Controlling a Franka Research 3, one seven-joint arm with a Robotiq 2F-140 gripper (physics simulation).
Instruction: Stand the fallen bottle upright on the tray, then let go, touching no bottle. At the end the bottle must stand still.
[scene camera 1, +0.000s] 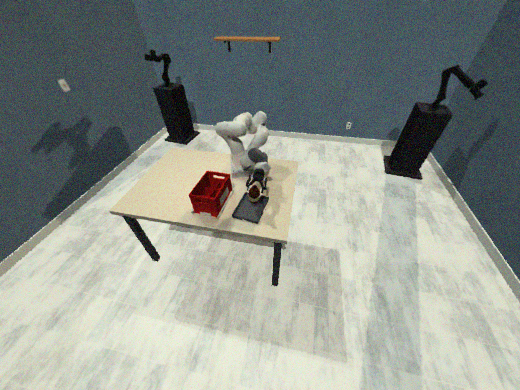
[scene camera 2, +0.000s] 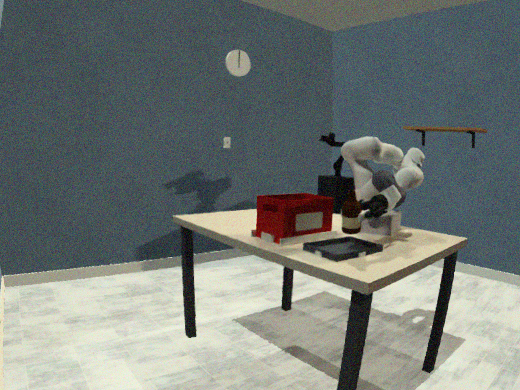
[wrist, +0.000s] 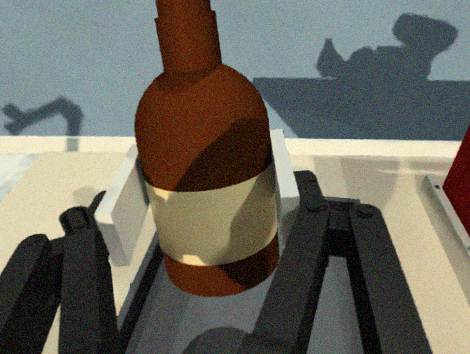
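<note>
The brown bottle (scene camera 1: 254, 192) (scene camera 2: 351, 216) (wrist: 212, 220) with a cream label is upright, or very nearly so, neck up. My gripper (scene camera 1: 257, 190) (scene camera 2: 356, 209) (wrist: 209, 159) is shut on its body, with one light pad on each side of it in the wrist view. The dark shallow tray (scene camera 1: 250, 213) (scene camera 2: 342, 249) (wrist: 167, 312) lies flat on the table. The bottle is held up over the tray's end nearer the robot base; in scene camera 2 its bottom shows above the tray's back rim. The exact gap below it is hard to tell.
A red crate (scene camera 1: 205, 206) (scene camera 2: 271, 222) (wrist: 459, 185) stands beside the tray on the wooden table (scene camera 1: 160, 185) (scene camera 2: 225, 225). A low light strip runs along the crate's foot on the tray side. Two black pedestals (scene camera 1: 174, 112) (scene camera 1: 421, 135) with dark arms stand beyond the table.
</note>
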